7 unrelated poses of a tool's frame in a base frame.
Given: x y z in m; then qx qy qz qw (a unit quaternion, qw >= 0).
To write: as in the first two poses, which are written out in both.
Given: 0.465 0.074 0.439 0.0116 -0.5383 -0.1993 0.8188
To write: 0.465 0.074 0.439 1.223 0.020 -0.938 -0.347
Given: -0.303 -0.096 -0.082 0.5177 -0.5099 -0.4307 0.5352
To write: -0.303 -0.096 -0.082 2.012 0.613 -0.604 -0.510
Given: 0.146 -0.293 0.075 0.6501 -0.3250 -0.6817 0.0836
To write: 0.146 -0.293 0.075 2.974 0.652 -0.326 -0.684
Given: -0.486 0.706 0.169 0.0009 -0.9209 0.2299 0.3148
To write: -0.486 0.706 0.169 2.501 0.001 -0.970 0.242
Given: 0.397 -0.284 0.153 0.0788 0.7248 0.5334 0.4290
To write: 0.397 -0.284 0.153 2.255 0.087 0.802 0.590
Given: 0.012 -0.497 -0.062 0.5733 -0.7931 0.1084 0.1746
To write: 0.012 -0.497 -0.062 2.791 0.582 -0.806 0.110
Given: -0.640 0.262 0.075 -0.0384 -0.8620 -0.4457 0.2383
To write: -0.640 0.262 0.075 2.660 -0.040 -0.888 -0.459
